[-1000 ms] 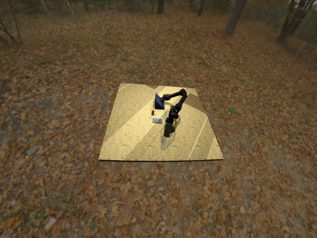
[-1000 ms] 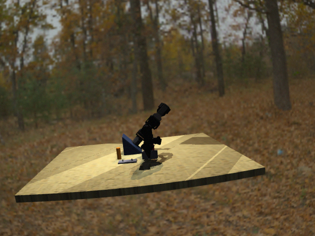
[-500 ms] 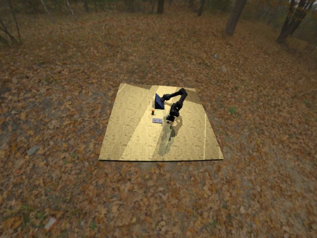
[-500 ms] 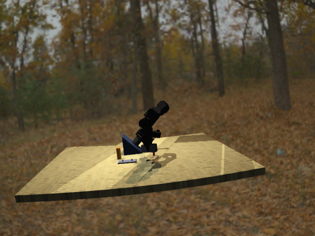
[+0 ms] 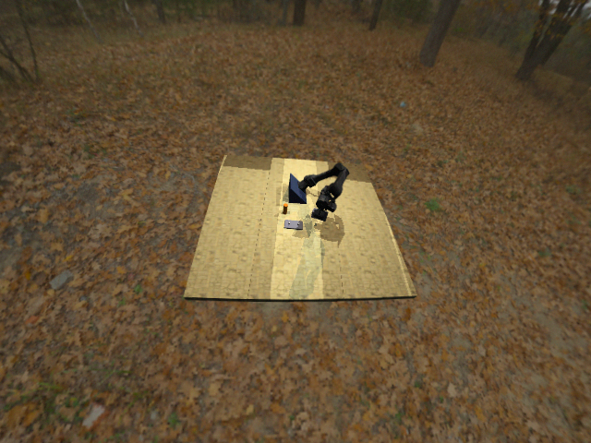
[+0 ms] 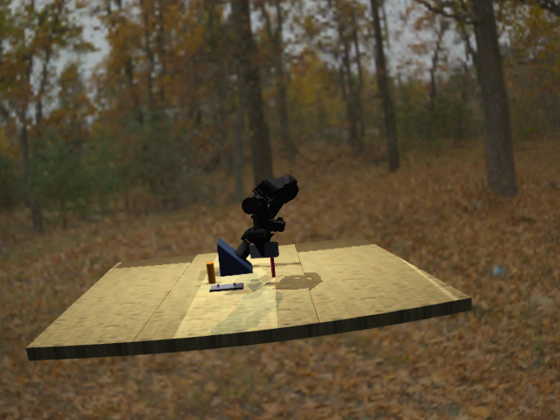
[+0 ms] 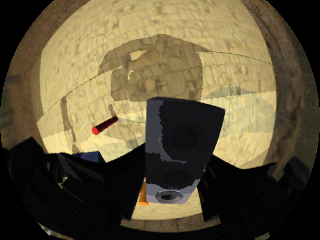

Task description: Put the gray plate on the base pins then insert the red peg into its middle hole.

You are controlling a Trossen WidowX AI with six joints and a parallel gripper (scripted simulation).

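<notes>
Now: the red peg 11 cm behind my gripper tip, 5 cm to the left of it and 7 cm below it. Also, from my gripper tip: orange cylinder (15 cm behind, 19 cm to the right, 7 cm below); gray plate (3 cm above).
</notes>
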